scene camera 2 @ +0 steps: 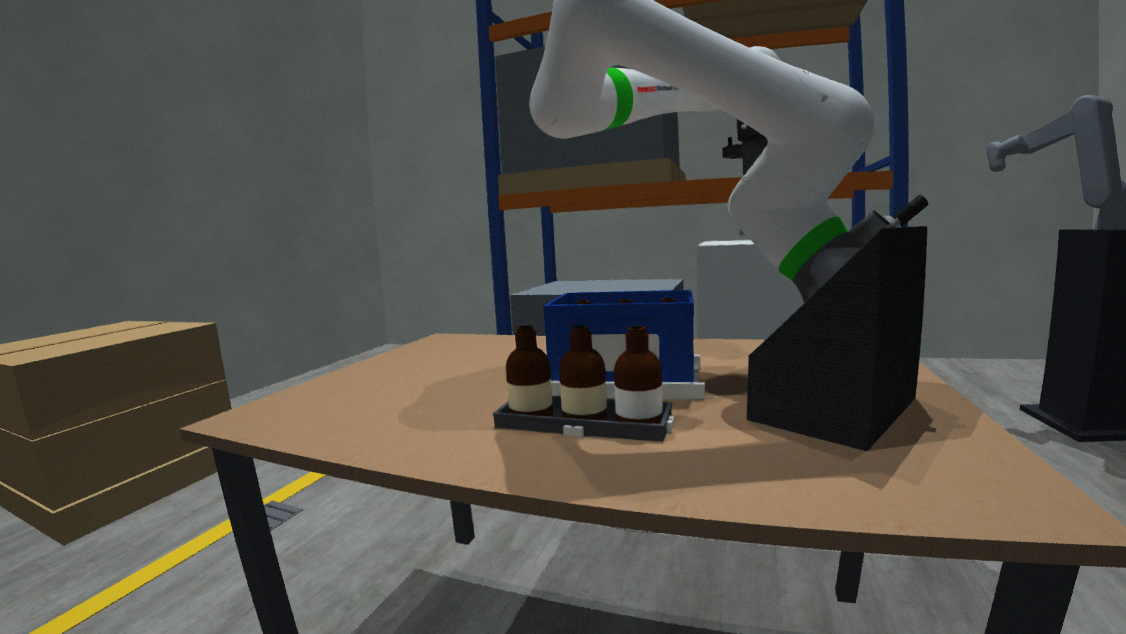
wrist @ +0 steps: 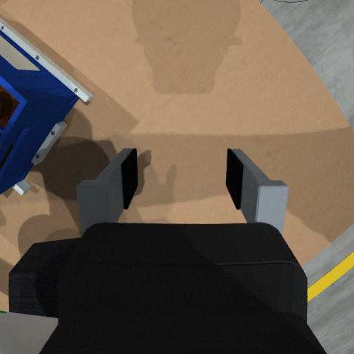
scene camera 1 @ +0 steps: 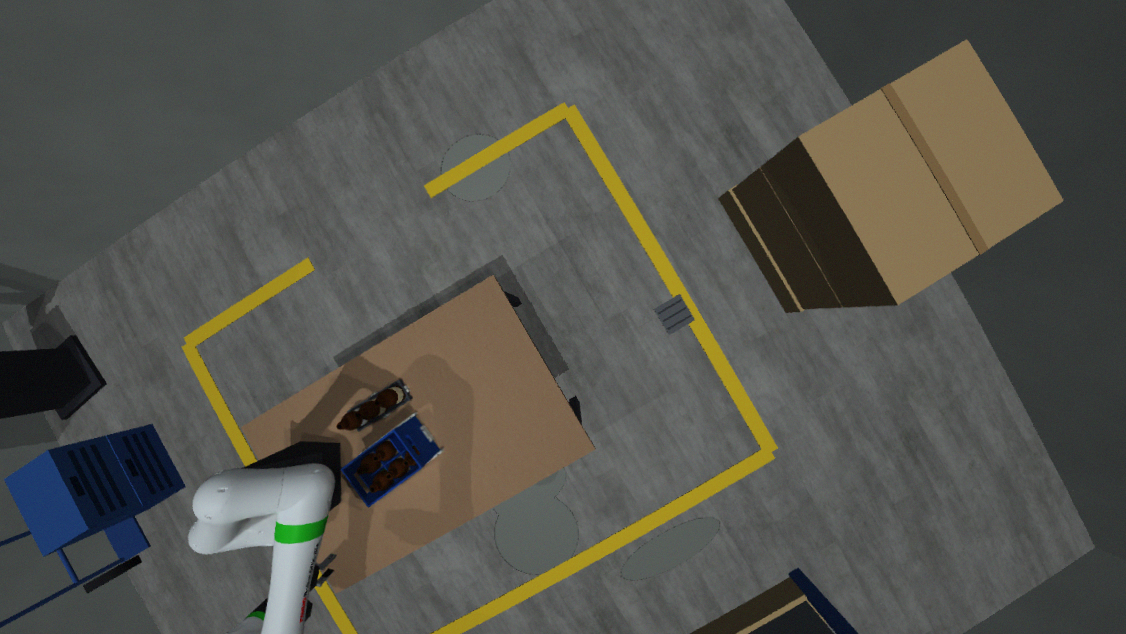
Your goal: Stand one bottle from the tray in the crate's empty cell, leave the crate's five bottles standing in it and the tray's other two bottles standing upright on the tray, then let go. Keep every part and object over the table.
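Places are measured from the arm's base along level axes (x ahead, y left, z up), in metres.
Where they show: gripper, fingertip midpoint: (scene camera 1: 332, 562); arm's base, origin of the base link: (scene camera 2: 847, 285).
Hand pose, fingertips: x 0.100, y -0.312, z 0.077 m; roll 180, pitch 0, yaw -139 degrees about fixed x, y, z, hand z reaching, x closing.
Things, the pixels of their top centre, and the offset from my fingertips. "spot": a spot on its surface instead. Level surfaces: height alone.
- blue crate, middle of its top: (scene camera 2: 622, 297) (scene camera 1: 380, 468) 0.109 m down, 0.280 m ahead, 0.162 m left
- dark tray, surface spot: (scene camera 2: 543, 424) spot: 0.272 m down, 0.382 m ahead, 0.429 m left
- wooden table, its level: 0.285 m down
The blue crate (scene camera 1: 419, 442) (scene camera 2: 677, 346) (wrist: 52, 90) stands on the table; several brown bottles show in its cells in scene camera 1, and which cell is empty is hard to tell. The dark tray (scene camera 2: 543, 424) lies beside the crate. Three brown bottles stand upright on it: a cream-labelled one (scene camera 2: 527, 374), another cream-labelled one (scene camera 2: 582, 374) and a white-labelled one (scene camera 2: 637, 374). My gripper (wrist: 181, 166) is open and empty, high above the table, off to the side of the crate, which shows at the left edge of the wrist view.
The wooden table (scene camera 1: 504, 378) (scene camera 2: 354, 433) (wrist: 190, 115) carries the black robot pedestal (scene camera 2: 827, 370) (wrist: 37, 272) near the crate. White stops edge the crate and tray. Cardboard boxes (scene camera 1: 929, 173) (scene camera 2: 118, 401) and a shelf rack (scene camera 2: 490, 181) stand away from the table.
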